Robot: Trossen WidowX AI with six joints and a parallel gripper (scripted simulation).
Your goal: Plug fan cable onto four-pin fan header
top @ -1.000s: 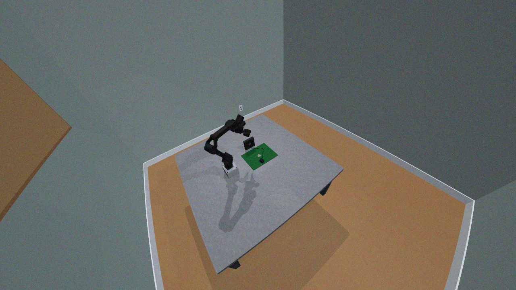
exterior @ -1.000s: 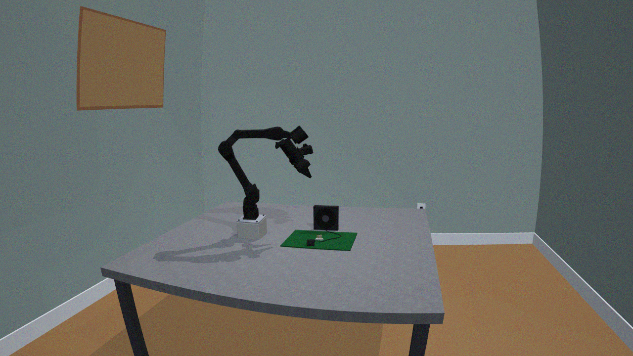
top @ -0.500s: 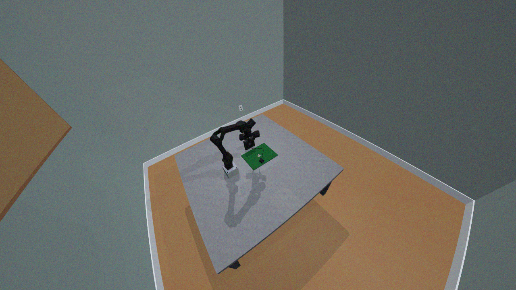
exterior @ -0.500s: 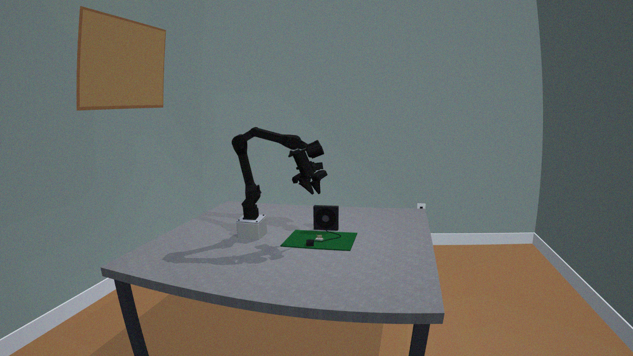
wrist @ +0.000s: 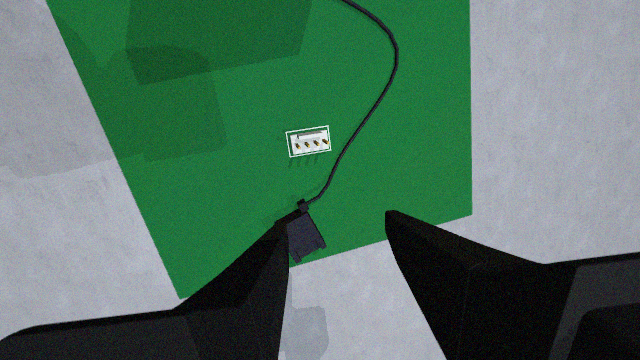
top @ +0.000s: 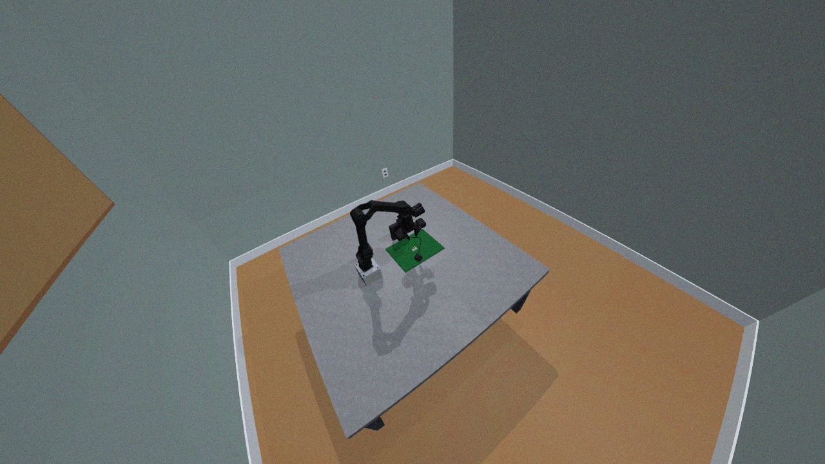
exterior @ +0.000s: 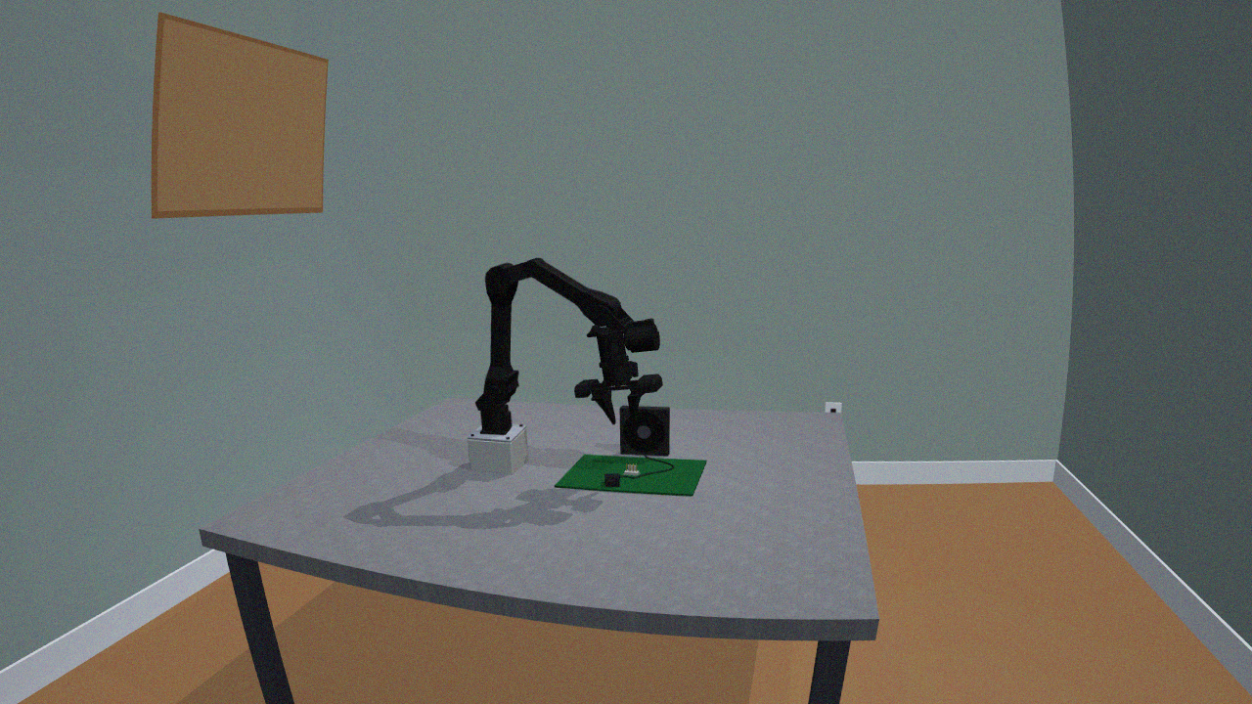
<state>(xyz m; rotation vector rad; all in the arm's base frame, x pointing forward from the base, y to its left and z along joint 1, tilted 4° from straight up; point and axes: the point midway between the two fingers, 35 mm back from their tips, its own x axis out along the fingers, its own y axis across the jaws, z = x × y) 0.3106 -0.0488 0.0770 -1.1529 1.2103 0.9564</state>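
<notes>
The black plug is 11 cm below my gripper tip, 6 cm to the right of it and 2 cm behind it. The rest, counted from my gripper tip: green board 14 cm below, 2 cm to the left, 2 cm ahead; white four-pin fan header 13 cm below, 2 cm to the left, 1 cm ahead; fan 18 cm to the left, 7 cm below, 2 cm ahead.
</notes>
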